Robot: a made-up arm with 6 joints. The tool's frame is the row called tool.
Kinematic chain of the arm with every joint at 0, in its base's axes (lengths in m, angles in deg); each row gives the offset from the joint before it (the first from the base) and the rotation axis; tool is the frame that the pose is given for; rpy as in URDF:
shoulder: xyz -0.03 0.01 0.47 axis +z
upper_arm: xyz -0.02 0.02 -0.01 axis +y
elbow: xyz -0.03 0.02 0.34 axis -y
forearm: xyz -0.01 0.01 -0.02 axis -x
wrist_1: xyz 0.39 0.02 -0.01 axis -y
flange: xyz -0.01 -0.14 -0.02 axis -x
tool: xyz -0.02 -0.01 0 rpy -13.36 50.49 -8.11
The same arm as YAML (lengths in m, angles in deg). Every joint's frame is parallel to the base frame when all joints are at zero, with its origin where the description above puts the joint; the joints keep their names.
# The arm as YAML. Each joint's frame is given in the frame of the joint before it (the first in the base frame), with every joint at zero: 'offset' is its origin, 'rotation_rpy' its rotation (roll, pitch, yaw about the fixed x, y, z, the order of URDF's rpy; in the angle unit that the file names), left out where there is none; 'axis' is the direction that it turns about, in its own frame. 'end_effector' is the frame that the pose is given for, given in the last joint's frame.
length_unit: m
angle_unit: deg
chain:
  - id: shoulder
    offset: [-0.03, 0.01, 0.47]
    axis: "+z"
  - id: upper_arm
    offset: [-0.02, 0.02, -0.01]
    axis: "+y"
  - id: elbow
    offset: [-0.03, 0.02, 0.34]
    axis: "-y"
  - id: forearm
    offset: [-0.01, 0.01, -0.02]
    axis: "-x"
  - id: wrist_1
    offset: [0.39, 0.02, -0.01]
    axis: "-y"
  - id: flange
    offset: [-0.01, -0.14, -0.02]
    axis: "-x"
end_effector:
  offset: [-0.02, -0.01, 0.0]
  rotation_rpy: [-13.36, 50.49, -8.11]

